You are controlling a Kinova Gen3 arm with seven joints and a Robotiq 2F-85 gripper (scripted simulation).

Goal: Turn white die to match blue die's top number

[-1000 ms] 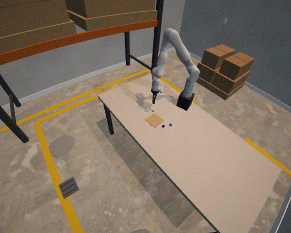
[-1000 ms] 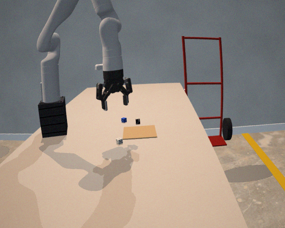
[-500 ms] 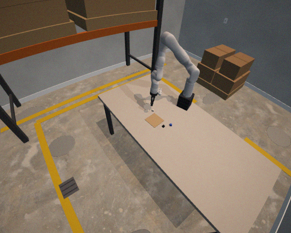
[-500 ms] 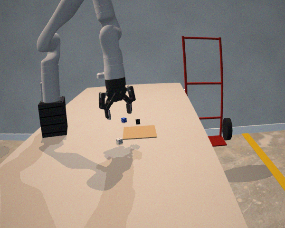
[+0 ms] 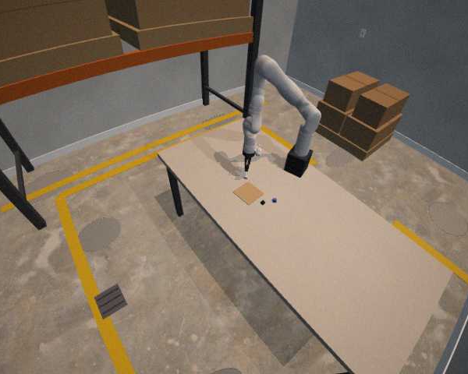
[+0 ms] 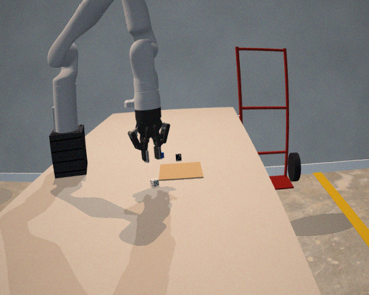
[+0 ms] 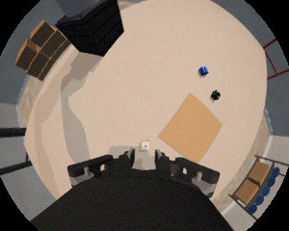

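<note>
Right now the white die is 9 cm below my hand. Also, from my hand: tan mat: 12 cm to the left, 10 cm below, 6 cm ahead; then blue die: 26 cm to the left, 9 cm below, 3 cm behind; then black die: 23 cm to the left, 9 cm below, 4 cm ahead.
</note>
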